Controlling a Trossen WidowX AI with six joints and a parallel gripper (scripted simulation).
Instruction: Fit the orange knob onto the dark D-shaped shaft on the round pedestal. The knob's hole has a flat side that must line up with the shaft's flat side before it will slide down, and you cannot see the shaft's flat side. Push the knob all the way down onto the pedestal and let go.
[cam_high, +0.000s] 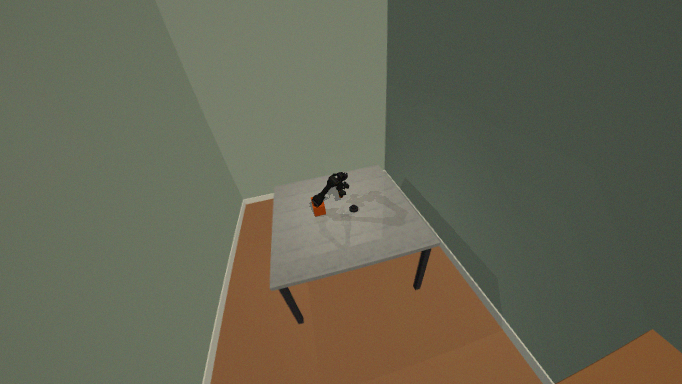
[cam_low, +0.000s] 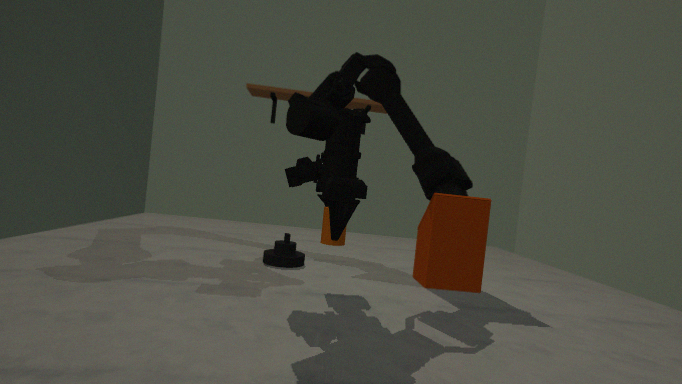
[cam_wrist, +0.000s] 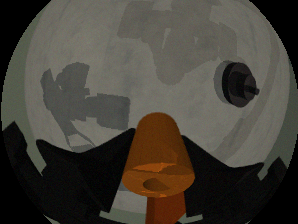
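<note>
My gripper tip is now 70 mm short of the pedestal, 150 mm to the left of it and 50 mm above it. Also, from my gripper tip: orange knob (20 mm above).
</note>
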